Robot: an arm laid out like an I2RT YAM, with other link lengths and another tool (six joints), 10 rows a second.
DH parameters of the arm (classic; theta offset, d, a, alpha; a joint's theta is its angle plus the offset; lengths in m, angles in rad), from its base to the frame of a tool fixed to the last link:
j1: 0 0.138 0.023 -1.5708
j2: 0 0 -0.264 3.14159
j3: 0.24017 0 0.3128 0
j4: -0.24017 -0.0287 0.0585 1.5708
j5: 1.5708 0.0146 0 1.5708
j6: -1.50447 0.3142 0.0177 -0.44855
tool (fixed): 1.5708 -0.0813 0 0
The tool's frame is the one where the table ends.
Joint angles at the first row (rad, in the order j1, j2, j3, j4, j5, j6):
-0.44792 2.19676 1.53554 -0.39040 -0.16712 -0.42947
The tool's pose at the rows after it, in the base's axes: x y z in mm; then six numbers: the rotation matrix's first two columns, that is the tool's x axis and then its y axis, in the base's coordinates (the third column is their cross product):
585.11, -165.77, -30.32, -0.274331, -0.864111, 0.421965, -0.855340, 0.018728, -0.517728
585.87, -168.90, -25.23, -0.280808, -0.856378, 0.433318, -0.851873, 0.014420, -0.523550
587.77, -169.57, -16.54, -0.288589, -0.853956, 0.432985, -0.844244, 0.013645, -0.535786
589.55, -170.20, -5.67, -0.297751, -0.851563, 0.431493, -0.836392, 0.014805, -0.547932
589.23, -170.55, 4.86, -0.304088, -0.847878, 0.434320, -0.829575, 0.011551, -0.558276
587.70, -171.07, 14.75, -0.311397, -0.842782, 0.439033, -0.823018, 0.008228, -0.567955
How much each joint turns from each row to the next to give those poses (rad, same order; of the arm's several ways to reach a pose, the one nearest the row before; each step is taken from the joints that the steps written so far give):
-0.00043 -0.00756 -0.00462 0.00608 0.01401 -0.00307
0.00043 -0.01162 -0.00323 0.00389 0.01183 -0.00155
0.00000 -0.01654 -0.00284 0.00153 -0.00097 0.00277
-0.00002 -0.01964 -0.00010 -0.00450 -0.00101 0.00473
0.00002 -0.02553 -0.00871 -0.00239 0.00201 0.00015
-0.00010 -0.02853 -0.01460 0.00077 0.00458 -0.00001

